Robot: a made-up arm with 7 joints.
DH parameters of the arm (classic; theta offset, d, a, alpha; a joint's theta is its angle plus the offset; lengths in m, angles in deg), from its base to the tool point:
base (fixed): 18.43 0 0.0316 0
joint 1: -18.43 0.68 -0.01 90
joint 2: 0 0.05 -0.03 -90
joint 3: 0 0.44 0.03 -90
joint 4: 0 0.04 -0.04 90
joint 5: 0 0.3 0 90
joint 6: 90 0.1 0.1 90
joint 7: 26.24 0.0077 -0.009 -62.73
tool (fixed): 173.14 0.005 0 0
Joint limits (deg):
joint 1: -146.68..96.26
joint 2: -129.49..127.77
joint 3: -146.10..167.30
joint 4: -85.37..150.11
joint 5: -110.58..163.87
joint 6: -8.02..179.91
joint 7: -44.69..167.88
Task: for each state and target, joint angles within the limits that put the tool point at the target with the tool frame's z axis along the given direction. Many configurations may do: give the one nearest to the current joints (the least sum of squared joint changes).
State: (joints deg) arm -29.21 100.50 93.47 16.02 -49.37 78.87 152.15
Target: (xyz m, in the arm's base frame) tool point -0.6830 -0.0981 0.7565 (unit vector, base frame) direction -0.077 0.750 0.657
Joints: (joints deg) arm -24.46 75.45 96.57 -44.97 -71.50 54.08 102.47
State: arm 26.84 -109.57 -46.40 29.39 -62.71 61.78 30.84
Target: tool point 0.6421 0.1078 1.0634 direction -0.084 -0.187 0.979
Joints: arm -5.10 -65.08 -49.61 -11.27 -67.08 87.52 15.80
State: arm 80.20 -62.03 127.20 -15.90 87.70 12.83 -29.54
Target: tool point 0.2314 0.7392 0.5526 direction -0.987 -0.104 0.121
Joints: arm 56.42 -101.05 88.43 33.05 62.49 6.36 -14.90
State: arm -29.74 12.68 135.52 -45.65 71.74 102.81 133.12
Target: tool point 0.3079 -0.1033 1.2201 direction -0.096 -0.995 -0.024
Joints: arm -8.87 -4.91 156.31 -62.33 53.13 83.45 117.50
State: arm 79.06 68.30 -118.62 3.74 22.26 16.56 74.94
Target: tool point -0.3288 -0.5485 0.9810 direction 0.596 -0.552 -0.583
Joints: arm 74.11 73.88 -131.89 -39.72 2.79 33.97 60.40
